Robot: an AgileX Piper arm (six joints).
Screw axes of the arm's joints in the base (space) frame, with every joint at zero. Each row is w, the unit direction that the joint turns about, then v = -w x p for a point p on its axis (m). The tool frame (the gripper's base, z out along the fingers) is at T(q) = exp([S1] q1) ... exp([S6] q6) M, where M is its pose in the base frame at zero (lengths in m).
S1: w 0 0 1 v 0 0 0
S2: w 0 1 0 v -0.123 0 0
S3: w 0 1 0 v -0.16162 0 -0.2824
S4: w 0.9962 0 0.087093 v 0 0.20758 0
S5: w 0 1 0 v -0.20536 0 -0.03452
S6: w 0.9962 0 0.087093 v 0 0.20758 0
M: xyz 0.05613 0 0.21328 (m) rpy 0 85.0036 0 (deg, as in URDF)
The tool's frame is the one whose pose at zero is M.
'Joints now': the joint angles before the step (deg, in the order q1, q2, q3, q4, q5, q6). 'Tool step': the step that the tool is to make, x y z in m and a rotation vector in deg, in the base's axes. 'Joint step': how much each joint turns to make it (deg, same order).
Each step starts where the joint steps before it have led.
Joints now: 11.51 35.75 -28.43 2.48 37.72 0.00
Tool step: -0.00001 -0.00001 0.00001 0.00 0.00 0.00
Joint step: -0.01 0.00 0.00 0.01 0.01 -0.02
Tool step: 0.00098 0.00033 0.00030 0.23 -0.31 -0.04
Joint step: 0.01 0.18 0.00 0.14 -0.53 0.04
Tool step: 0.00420 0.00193 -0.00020 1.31 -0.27 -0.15
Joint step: 0.00 1.09 0.00 1.25 -1.62 -0.02
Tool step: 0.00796 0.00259 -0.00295 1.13 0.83 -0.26
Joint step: -0.01 2.47 0.00 1.30 -1.89 -0.02
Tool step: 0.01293 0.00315 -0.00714 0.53 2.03 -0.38
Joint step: 0.01 4.31 0.00 0.95 -2.43 0.03
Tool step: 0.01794 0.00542 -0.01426 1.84 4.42 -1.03
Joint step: 0.00 6.72 0.00 2.86 -2.78 -0.01
